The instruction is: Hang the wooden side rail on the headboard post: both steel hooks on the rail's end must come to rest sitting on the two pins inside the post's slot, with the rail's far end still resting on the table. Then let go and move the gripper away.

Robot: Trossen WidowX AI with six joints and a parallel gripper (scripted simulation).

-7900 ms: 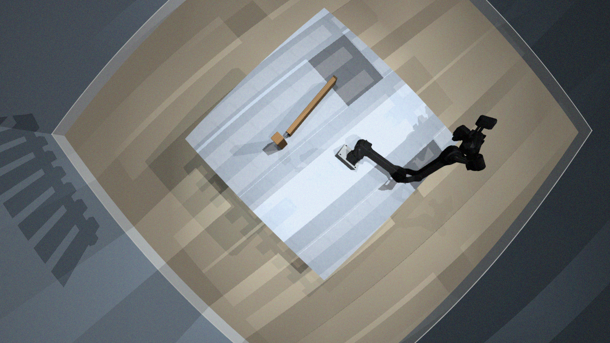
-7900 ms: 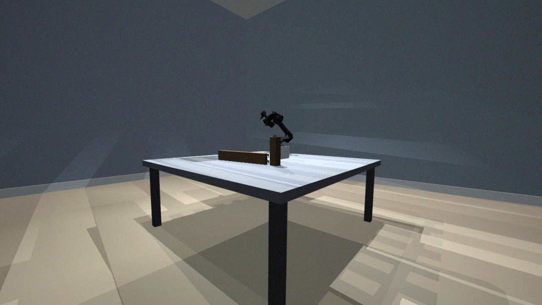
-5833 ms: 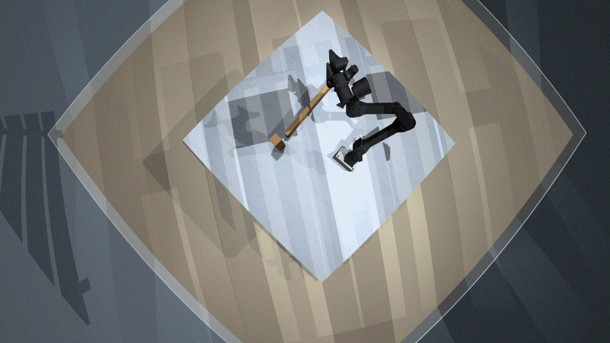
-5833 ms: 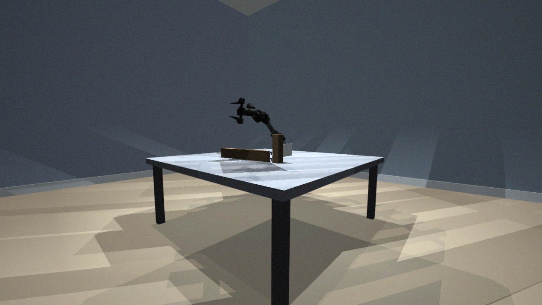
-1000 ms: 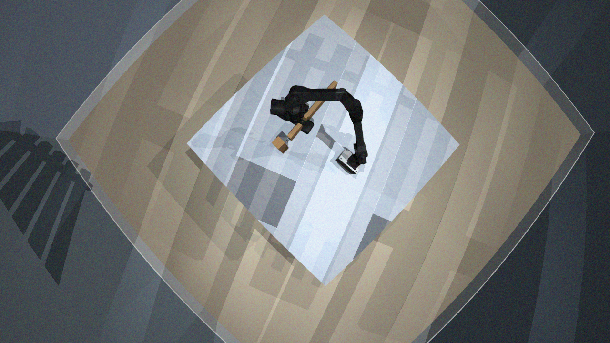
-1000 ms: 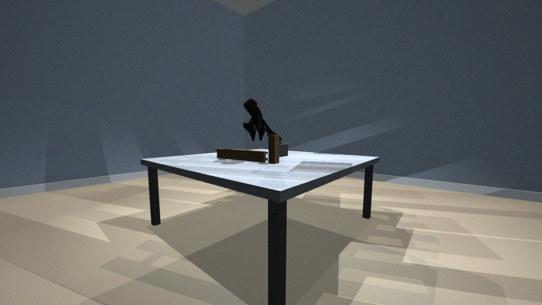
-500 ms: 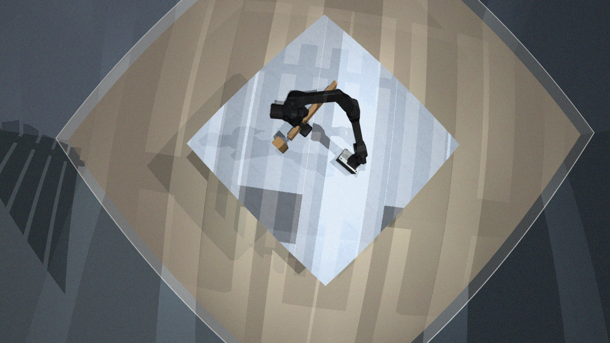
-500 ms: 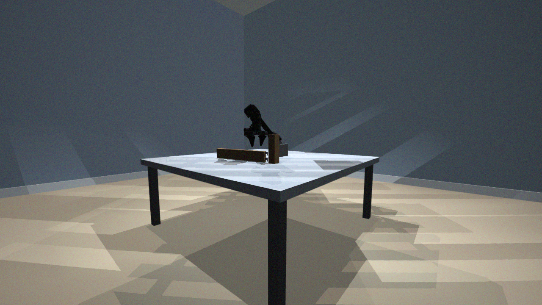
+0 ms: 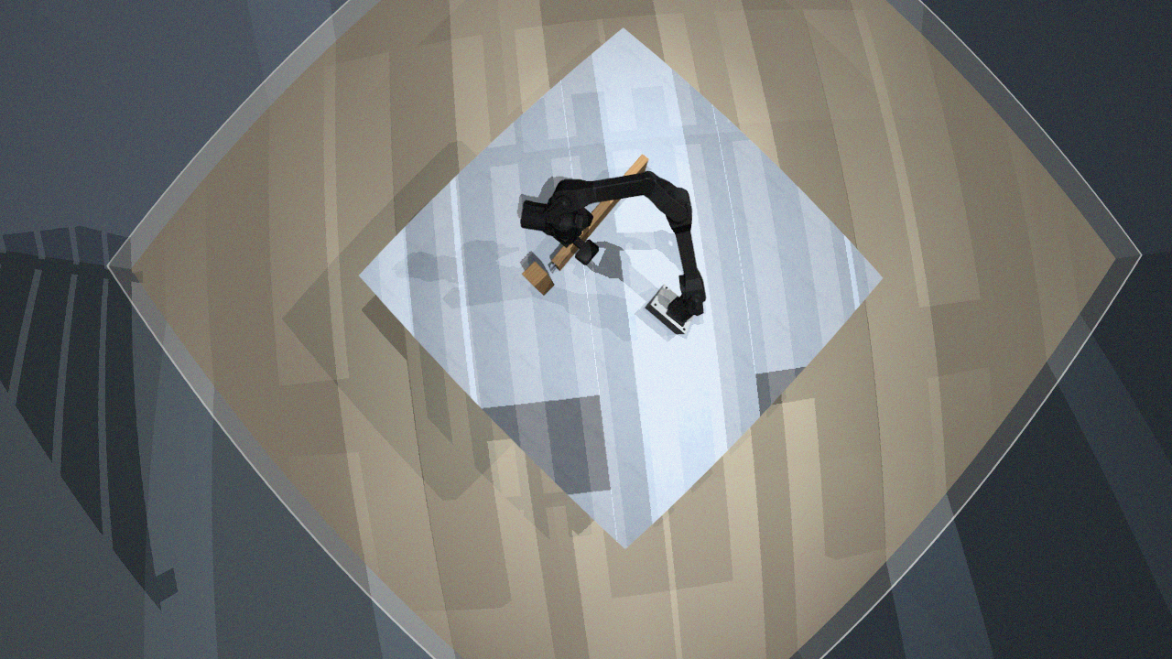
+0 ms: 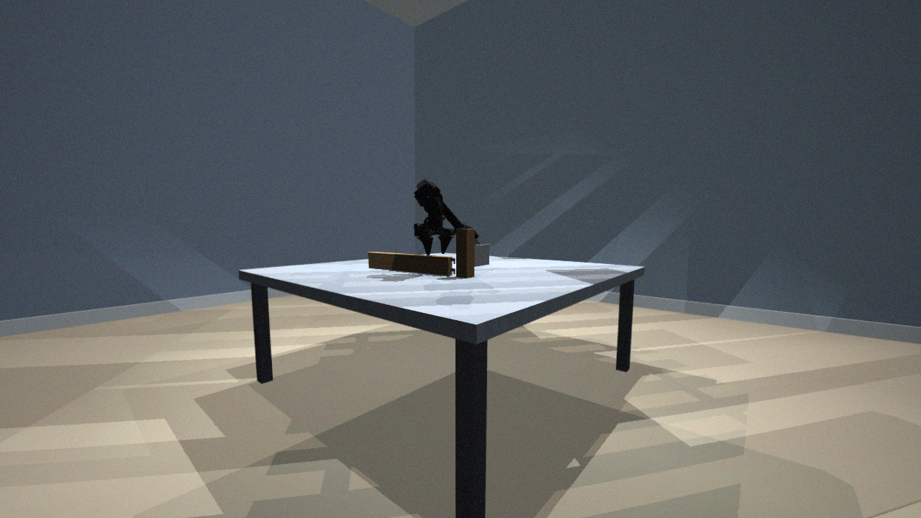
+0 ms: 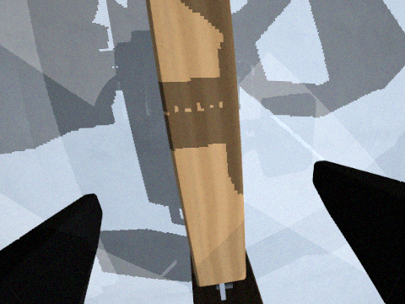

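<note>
Right now my gripper tip is 130 mm to the right of the headboard post and 10 mm below it.
</note>
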